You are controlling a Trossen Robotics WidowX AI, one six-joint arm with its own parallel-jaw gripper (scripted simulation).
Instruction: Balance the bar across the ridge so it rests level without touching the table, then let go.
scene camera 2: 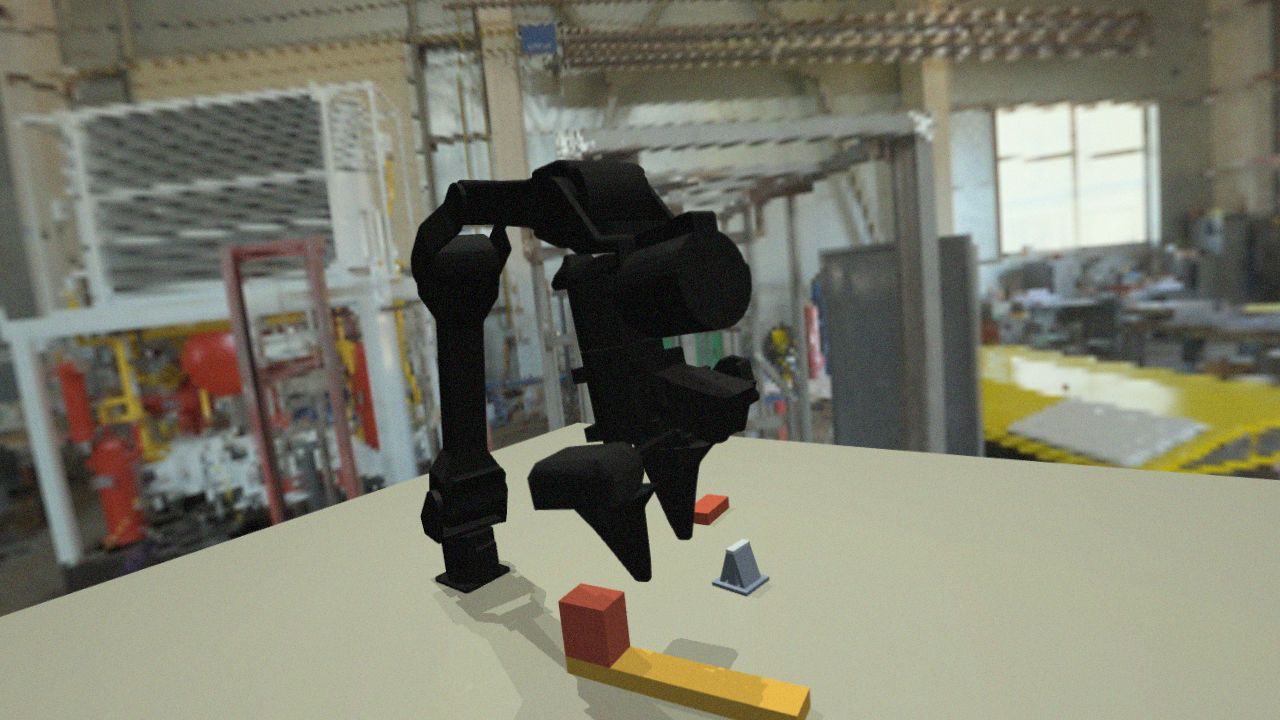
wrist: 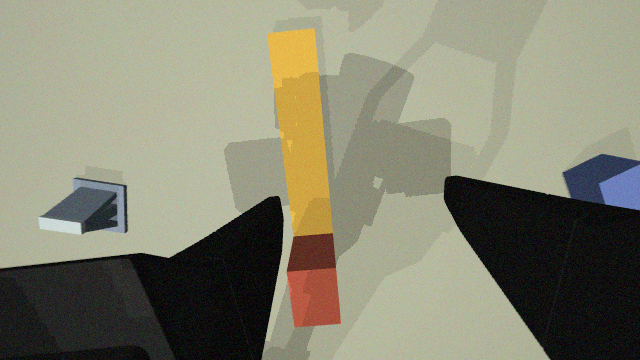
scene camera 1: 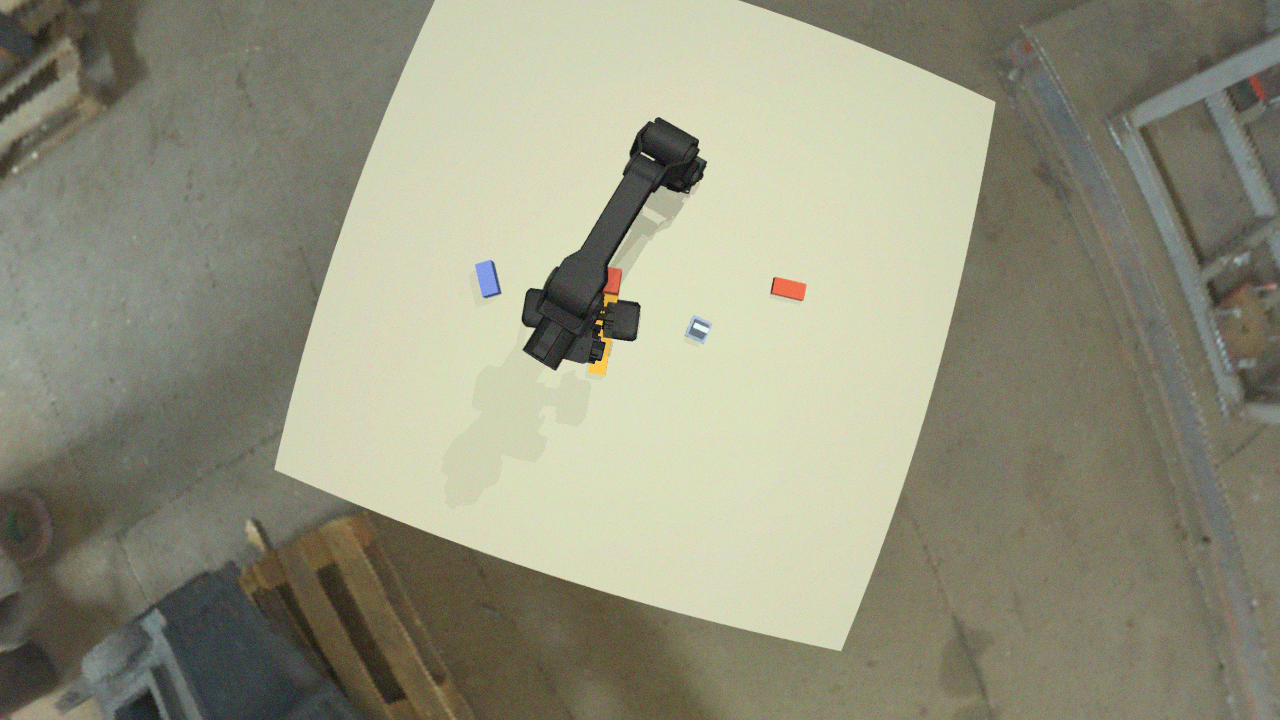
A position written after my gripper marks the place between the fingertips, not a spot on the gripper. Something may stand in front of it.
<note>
My gripper (scene camera 2: pixel 665 558) is open, with nothing in its grasp. Further things: a bar (scene camera 2: pixel 594 623) and a red block (scene camera 2: pixel 710 507).
The bar is seen too in the wrist view (wrist: pixel 311 272) and in scene camera 1 (scene camera 1: pixel 611 290). My gripper is seen too in the wrist view (wrist: pixel 362 197) and in scene camera 1 (scene camera 1: pixel 584 323). The wrist view does not show the red block: it is out of frame.
</note>
